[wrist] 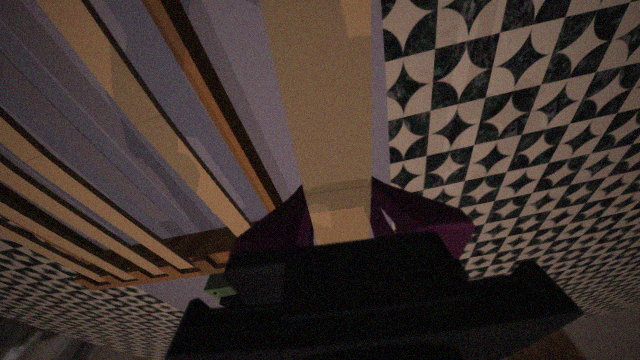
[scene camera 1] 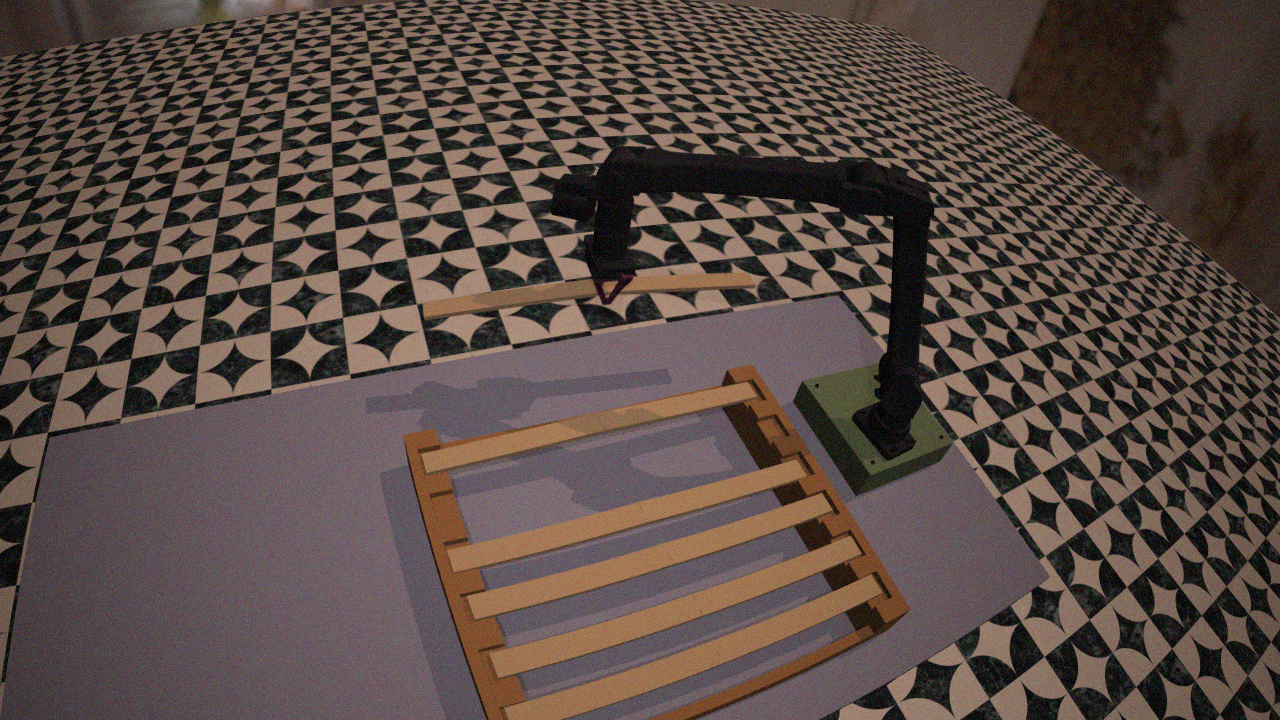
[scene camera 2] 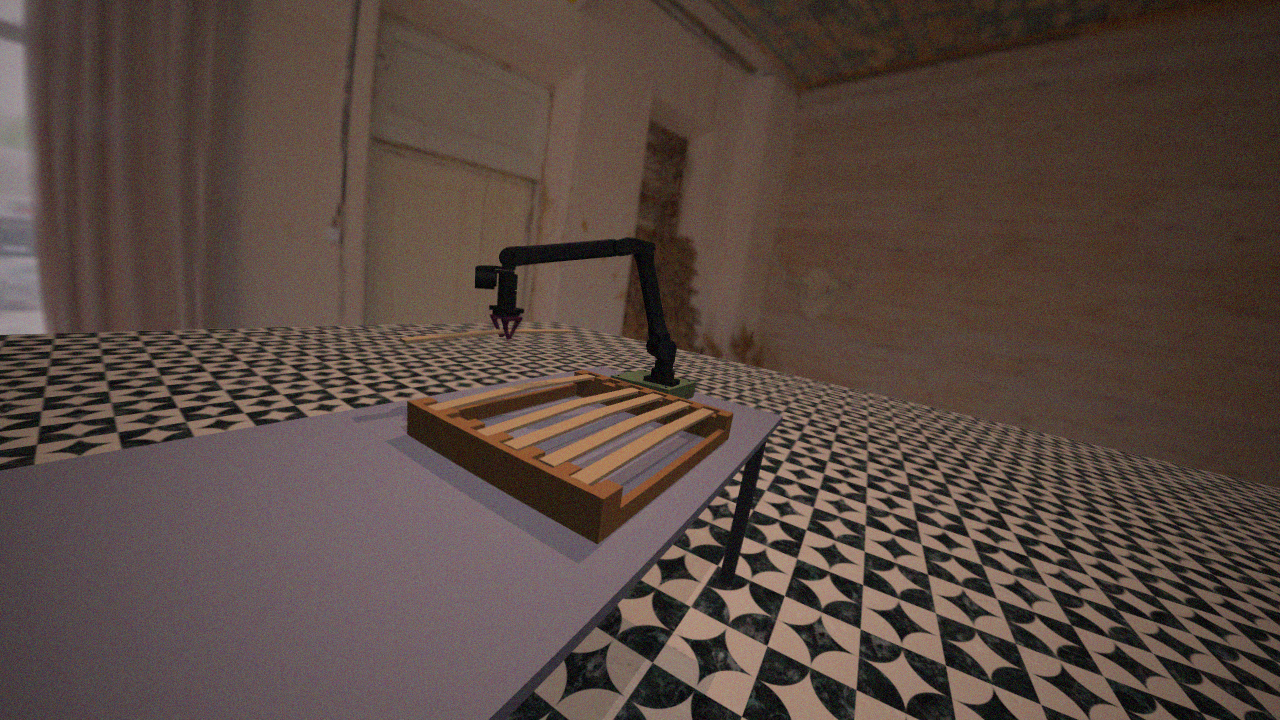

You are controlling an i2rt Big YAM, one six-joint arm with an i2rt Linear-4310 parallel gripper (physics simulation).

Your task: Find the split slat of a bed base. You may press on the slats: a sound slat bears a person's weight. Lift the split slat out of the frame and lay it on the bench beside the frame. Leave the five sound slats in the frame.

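My gripper [scene camera 1: 614,288] [scene camera 2: 506,331] [wrist: 335,184] is shut on a pale wooden slat [scene camera 1: 510,298] [scene camera 2: 429,338] [wrist: 325,100], gripped near its middle. The slat hangs roughly level, high above the far side of the bench [scene camera 1: 205,555] [scene camera 2: 223,555], clear of the frame. In the wrist view a darker band with faint lines crosses it near the fingers. The brown bed frame [scene camera 1: 438,514] [scene camera 2: 510,470] stands on the bench. One slat [scene camera 1: 590,422] lies at its far end and several more [scene camera 1: 653,559] lie nearer, with an empty pair of notches between.
The green base block [scene camera 1: 832,402] [wrist: 217,289] of the arm stands beside the frame's right rail in scene camera 1. The arm's and slat's shadow falls on the bench beyond the frame. The bench's far edge runs behind the frame, with patterned floor [scene camera 1: 268,223] beyond it.
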